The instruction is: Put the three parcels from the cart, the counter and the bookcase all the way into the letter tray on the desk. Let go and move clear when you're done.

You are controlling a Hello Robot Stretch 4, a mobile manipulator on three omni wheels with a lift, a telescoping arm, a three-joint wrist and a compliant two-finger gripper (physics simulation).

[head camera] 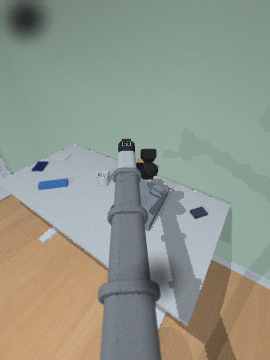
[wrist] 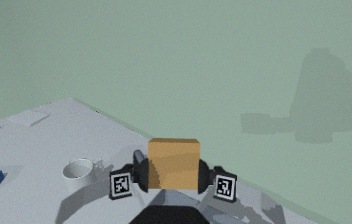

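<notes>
My gripper is shut on a tan, box-shaped parcel, with one fingertip on each side of it. In the head view the arm reaches out over the white desk, and the gripper's dark body hides most of the parcel. The grey letter tray is on the desk, partly hidden behind the arm; in the wrist view part of it shows below the held parcel. The parcel is above the desk, near the tray's far side. Most of the tray's inside is hidden. The cart, the counter and the bookcase do not show.
A white mug stands left of the tray. A blue box and a dark blue flat item lie farther left. A dark flat item lies right of the tray. The green wall is behind the desk.
</notes>
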